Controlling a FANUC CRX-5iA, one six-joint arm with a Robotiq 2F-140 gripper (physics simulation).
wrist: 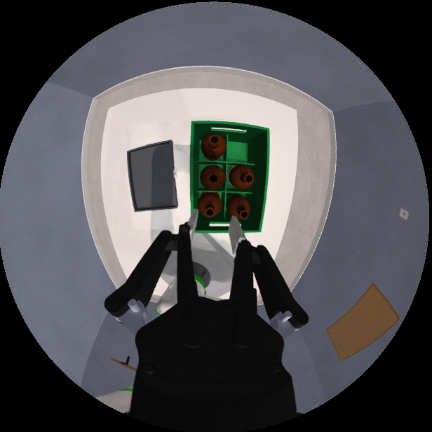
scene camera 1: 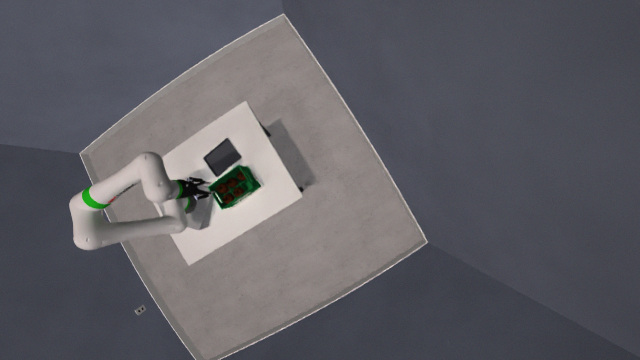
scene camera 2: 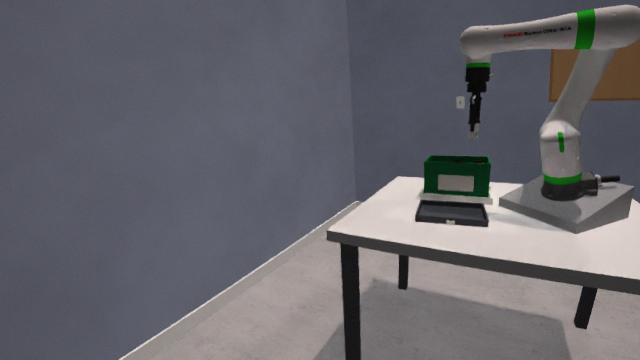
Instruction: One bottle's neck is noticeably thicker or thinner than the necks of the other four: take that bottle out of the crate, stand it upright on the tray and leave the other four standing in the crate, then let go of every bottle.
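Pixels of known places: gripper, fingertip midpoint: (scene camera 1: 211,187) (scene camera 2: 472,138); arm's base at its link origin: (scene camera 1: 187,203) (scene camera 2: 562,192).
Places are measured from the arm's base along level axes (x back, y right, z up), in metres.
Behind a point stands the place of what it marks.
Note:
A green crate (scene camera 1: 230,204) {y 0.189, x -0.322, z 0.040 m} (scene camera 2: 456,175) {y 0.005, x -0.402, z 0.040 m} (wrist: 265,175) holds several brown bottles in its compartments. In the wrist view they are the top left bottle (wrist: 213,146), the middle left bottle (wrist: 212,178), the middle right bottle (wrist: 241,177), the bottom left bottle (wrist: 209,205) and the bottom right bottle (wrist: 239,206). The top right compartment is empty. I cannot tell from these views whose neck differs. My gripper (scene camera 1: 208,189) {y 0.059, x -0.344, z 0.195 m} (scene camera 2: 473,135) {y 0.059, x -0.344, z 0.195 m} (wrist: 213,219) is open and empty, fingers pointing down, well above the crate. The dark tray (scene camera 1: 222,157) {y -0.176, x -0.400, z -0.073 m} (scene camera 2: 451,214) {y -0.178, x -0.397, z -0.073 m} (wrist: 152,176) is empty.
The crate and tray stand side by side on a white table (scene camera 1: 195,248) {y 0.318, x 0.198, z -0.078 m} (scene camera 2: 380,220) {y -0.317, x -0.639, z -0.078 m}. The arm's grey base plate (scene camera 1: 198,218) {y 0.144, x -0.035, z 0.021 m} (scene camera 2: 575,212) {y -0.157, x 0.012, z -0.027 m} lies on the table beside the crate.

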